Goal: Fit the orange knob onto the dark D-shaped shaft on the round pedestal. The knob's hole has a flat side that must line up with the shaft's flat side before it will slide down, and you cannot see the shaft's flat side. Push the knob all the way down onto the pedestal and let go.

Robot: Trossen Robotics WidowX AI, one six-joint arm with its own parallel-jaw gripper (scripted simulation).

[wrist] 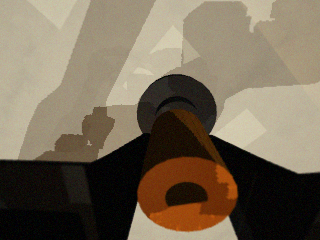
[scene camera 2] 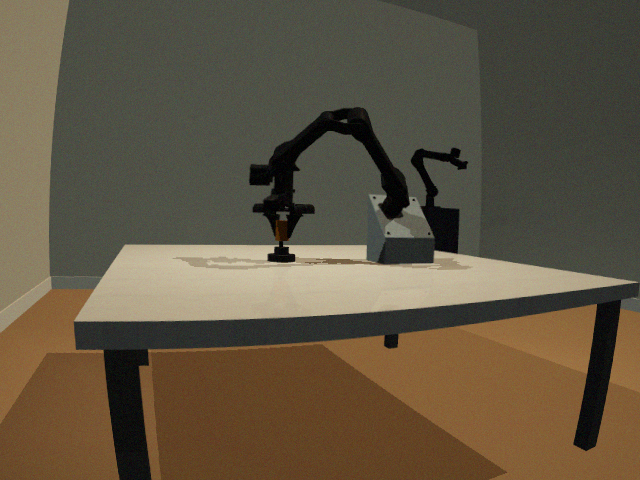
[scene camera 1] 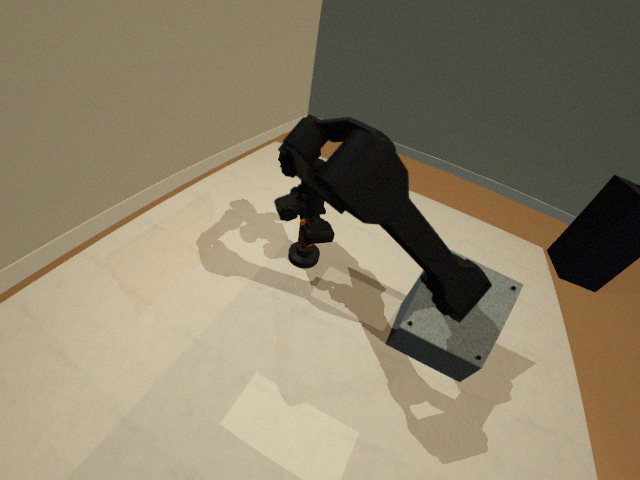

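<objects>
You'd see my gripper in scene camera 1 [306, 238], and it shows in scene camera 2 and the wrist view too. On my gripper, [wrist: 104, 192] and [scene camera 2: 287, 218] are the same spot.
</objects>
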